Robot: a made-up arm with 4 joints.
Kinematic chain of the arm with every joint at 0, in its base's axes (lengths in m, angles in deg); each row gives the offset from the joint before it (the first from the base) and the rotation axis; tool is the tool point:
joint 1: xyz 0 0 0.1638 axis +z
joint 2: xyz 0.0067 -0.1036 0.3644 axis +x
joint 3: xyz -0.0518 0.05 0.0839 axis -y
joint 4: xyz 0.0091 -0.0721 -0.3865 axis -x
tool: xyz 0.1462 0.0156 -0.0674
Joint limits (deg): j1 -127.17..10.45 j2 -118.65..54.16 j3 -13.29..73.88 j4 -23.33..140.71
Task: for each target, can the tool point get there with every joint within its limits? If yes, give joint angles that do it. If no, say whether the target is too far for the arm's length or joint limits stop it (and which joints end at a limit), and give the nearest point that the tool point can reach.
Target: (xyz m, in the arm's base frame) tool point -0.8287 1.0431 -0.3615
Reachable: no: too far | nearest point -0.3359 0.2530 0.2907 | short by 1.137 m
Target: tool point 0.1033 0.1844 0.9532
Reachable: no: joint limits stop it (at a limit: joint 1, joint 3, joint 4) | nearest point 0.3269 0.0400 0.6617 | short by 0.395 m
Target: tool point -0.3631 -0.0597 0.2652
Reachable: yes | joints -100.25 -32.33 1.72 51.06
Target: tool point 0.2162 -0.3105 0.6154
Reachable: yes | joints -3.90 -90.08 22.46 123.46
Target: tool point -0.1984 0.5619 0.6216
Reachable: no: joint limits stop it (at a limit: joint 1, joint 3) | nearest point -0.3903 0.2943 0.6195 | short by 0.329 m
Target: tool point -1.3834 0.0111 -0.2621
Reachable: no: too far | nearest point -0.4406 0.0035 0.3201 | short by 1.108 m
